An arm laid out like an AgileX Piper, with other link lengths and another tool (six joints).
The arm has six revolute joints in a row. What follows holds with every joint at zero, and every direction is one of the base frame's.
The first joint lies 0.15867 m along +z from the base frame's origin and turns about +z.
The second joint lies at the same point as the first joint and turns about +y.
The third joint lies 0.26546 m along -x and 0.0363 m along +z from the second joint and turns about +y.
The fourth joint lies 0.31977 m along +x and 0.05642 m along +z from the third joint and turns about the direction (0.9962, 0, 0.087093).
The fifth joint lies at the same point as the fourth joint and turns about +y.
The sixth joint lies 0.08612 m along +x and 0.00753 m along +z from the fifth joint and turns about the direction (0.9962, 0, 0.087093).
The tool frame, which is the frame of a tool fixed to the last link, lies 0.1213 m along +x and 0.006 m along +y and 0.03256 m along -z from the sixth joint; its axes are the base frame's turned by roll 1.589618, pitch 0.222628 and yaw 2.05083 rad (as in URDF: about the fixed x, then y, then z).
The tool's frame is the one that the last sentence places.
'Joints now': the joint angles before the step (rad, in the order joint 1, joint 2, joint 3, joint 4, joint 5, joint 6). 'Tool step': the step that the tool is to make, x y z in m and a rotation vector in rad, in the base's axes. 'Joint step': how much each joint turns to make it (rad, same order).
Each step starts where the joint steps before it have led.
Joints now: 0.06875 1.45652 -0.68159 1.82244 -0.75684 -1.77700
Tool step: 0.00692 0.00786 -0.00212 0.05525 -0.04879 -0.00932
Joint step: 0.00001 -0.00002 -0.00271 0.00001 0.03718 0.06212
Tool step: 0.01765 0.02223 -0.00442 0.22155 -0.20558 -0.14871
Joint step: -0.00002 0.00001 -0.00199 0.00000 0.07001 0.32822
